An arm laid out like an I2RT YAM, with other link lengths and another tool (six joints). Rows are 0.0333 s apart.
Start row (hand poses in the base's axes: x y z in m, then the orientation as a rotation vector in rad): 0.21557, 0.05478, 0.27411, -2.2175, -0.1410, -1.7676
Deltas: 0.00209, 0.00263, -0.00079, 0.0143, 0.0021, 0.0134; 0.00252, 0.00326, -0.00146, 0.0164, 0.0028, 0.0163; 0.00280, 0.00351, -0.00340, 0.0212, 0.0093, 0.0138; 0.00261, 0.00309, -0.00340, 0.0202, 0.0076, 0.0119; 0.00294, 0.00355, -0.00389, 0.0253, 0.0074, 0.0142; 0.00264, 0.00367, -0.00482, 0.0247, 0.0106, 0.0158; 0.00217, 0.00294, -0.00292, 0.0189, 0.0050, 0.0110; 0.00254, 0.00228, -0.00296, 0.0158, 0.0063, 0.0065; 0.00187, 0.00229, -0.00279, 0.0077, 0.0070, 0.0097; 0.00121, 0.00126, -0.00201, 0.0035, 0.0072, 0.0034; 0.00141, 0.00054, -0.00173, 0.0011, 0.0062, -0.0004; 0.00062, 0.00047, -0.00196, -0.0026, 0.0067, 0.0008; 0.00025, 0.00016, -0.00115, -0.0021, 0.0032, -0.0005; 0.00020, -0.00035, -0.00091, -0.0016, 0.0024, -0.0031; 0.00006, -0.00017, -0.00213, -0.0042, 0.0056, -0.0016; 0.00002, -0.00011, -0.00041, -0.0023, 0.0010, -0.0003; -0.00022, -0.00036, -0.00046, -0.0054, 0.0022, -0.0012; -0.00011, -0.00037, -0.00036, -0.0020, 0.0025, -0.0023; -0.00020, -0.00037, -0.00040, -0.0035, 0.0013, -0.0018; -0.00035, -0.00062, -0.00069, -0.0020, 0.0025, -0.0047; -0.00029, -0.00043, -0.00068, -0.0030, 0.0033, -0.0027
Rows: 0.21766, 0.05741, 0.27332, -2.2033, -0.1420, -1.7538; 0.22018, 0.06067, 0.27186, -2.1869, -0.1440, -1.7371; 0.22298, 0.06418, 0.26846, -2.1736, -0.1374, -1.7131; 0.22559, 0.06727, 0.26506, -2.1603, -0.1302, -1.6924; 0.22853, 0.07082, 0.26117, -2.1421, -0.1212, -1.6692; 0.23117, 0.07449, 0.25635, -2.1262, -0.1135, -1.6419; 0.23334, 0.07743, 0.25343, -2.1119, -0.1075, -1.6250; 0.23588, 0.07971, 0.25047, -2.1026, -0.0991, -1.6102; 0.23775, 0.08200, 0.24768, -2.0987, -0.1005, -1.5950; 0.23896, 0.08326, 0.24567, -2.1004, -0.0987, -1.5844; 0.24037, 0.08380, 0.24394, -2.1045, -0.0953, -1.5777; 0.24099, 0.08427, 0.24198, -2.1113, -0.0959, -1.5708; 0.24124, 0.08443, 0.24083, -2.1155, -0.0960, -1.5682; 0.24144, 0.08408, 0.23992, -2.1197, -0.0932, -1.5678; 0.24150, 0.08391, 0.23779, -2.1278, -0.0930, -1.5638; 0.24152, 0.08380, 0.23738, -2.1304, -0.0942, -1.5635; 0.24130, 0.08344, 0.23692, -2.1367, -0.0965, -1.5633; 0.24119, 0.08307, 0.23656, -2.1410, -0.0948, -1.5624; 0.24099, 0.08270, 0.23616, -2.1453, -0.0953, -1.5629; 0.24064, 0.08208, 0.23547, -2.1505, -0.0911, -1.5634; 0.24035, 0.08165, 0.23479, -2.1563, -0.0896, -1.5621
